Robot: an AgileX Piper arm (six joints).
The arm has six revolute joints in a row. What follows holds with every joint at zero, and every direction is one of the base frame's.
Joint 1 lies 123 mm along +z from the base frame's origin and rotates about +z.
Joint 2 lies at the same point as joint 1 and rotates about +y.
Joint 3 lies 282.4 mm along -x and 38.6 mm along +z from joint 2 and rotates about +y.
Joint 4 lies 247.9 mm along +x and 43.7 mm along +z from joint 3 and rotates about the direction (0.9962, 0, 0.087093).
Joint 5 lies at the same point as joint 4 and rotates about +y.
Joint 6 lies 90.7 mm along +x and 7.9 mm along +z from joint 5 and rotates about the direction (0.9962, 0, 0.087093).
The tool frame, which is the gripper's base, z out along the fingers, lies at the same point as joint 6; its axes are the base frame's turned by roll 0, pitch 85.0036 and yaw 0 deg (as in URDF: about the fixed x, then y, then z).
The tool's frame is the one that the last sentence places.
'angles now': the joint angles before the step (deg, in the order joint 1, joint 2, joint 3, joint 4, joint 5, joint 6). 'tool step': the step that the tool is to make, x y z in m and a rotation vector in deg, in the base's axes. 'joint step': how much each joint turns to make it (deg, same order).
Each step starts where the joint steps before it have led.
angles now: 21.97 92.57 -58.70 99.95 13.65 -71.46
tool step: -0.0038 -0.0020 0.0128 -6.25 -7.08 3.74
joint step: -0.01 -1.89 -0.20 0.02 -0.25 -9.50
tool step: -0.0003 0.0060 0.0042 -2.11 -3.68 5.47
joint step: 0.01 0.36 -0.88 0.00 3.71 -5.62
